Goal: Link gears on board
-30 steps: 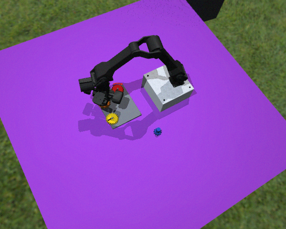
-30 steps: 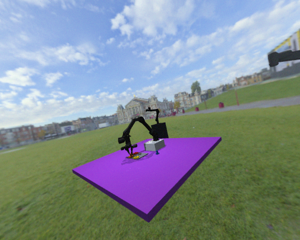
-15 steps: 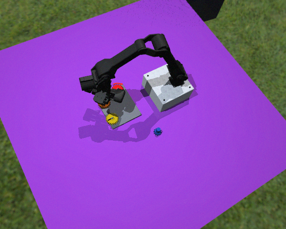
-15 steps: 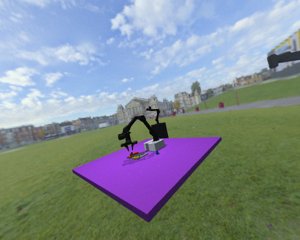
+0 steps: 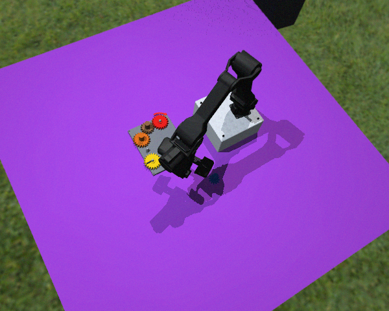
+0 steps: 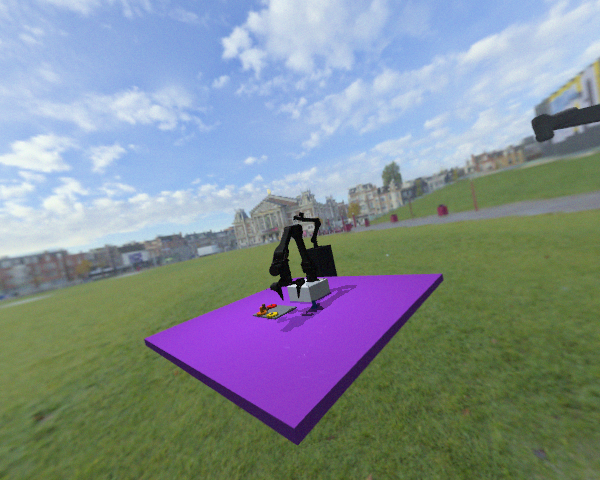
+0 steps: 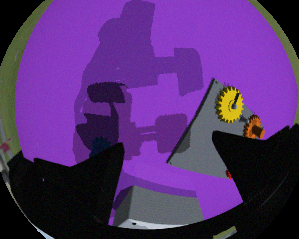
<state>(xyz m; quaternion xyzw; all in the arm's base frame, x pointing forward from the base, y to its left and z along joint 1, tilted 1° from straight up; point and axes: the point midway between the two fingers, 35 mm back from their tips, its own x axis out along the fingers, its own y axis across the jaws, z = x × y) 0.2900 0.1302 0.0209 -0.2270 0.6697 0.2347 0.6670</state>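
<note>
My gripper tip is 10 cm past the small blue gear, 6 cm to the right of it and 6 cm above it. Round my gripper tip: brown gear 5 cm ahead, 23 cm to the right, 6 cm below; then yellow gear 8 cm ahead, 9 cm to the right, 6 cm below; then orange gear 9 cm ahead, 19 cm to the right, 6 cm below.
</note>
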